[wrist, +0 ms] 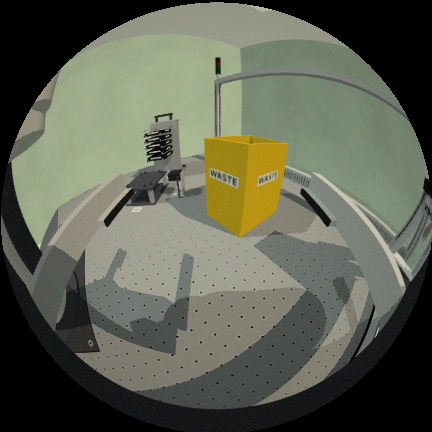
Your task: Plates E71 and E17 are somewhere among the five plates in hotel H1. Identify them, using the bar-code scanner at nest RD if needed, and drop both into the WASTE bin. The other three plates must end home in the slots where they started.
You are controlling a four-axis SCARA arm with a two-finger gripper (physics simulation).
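Places are measured from the arm's base along level axes (x right, y ahead, z up), in centimetres.
Where they show: gripper, fingertip midpoint: [216, 176].
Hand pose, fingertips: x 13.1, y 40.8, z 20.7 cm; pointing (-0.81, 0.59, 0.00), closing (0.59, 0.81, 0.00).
Things, the pixels of their top centre, and the offset from my fingertips. "pt": a spot on its surface instead.
- yellow WASTE bin, top centre: [249, 138] dx -14.6, dy +19.5, dz +0.6 cm
- small black box, top centre: [175, 171] dx -36.0, dy +9.6, dz -11.1 cm
- dark raised platform, top centre: [144, 176] dx -44.3, dy +0.4, dz -12.4 cm
- small white label, surface spot: [136, 209] pt dx -35.3, dy -5.8, dz -19.4 cm
- dark panel, top centre: [54, 299] dx -13.1, dy -40.8, dz -19.4 cm
My gripper [216, 176] is open, with its two dark-padded fingers wide apart at left and right of the wrist view and no plate between them. The yellow WASTE bin [227, 200] stands upright on the perforated deck ahead, a little right of centre. Its inside is mostly hidden. A grey hotel [175, 159] with a stack of black shelves and a top handle stands farther back, left of the bin. Its label and any plate codes cannot be read. A small black box [174, 175] on a post stands in front of it; I cannot tell whether this is the scanner at nest RD.
A dark raised platform [145, 179] stands left of the small box, with a small white label [136, 209] on the deck before it. A signal light [218, 66] tops a post behind the bin. A dark panel [80, 317] shows at lower left. A grey rail crosses the upper right.
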